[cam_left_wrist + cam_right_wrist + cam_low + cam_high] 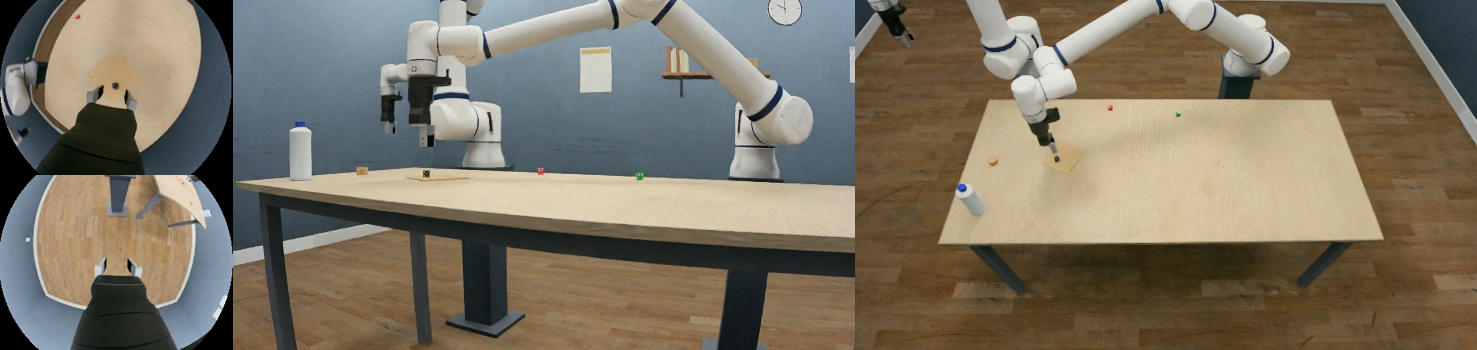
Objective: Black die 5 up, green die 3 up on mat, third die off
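Observation:
Right now the black die is 10 cm below my left hand. The rest, counted from my left hand: small wooden piece (29 cm to the right, 10 cm below); white bottle (30 cm to the right, 24 cm ahead, 3 cm below); tan mat (11 cm below, 2 cm to the left, 2 cm behind).

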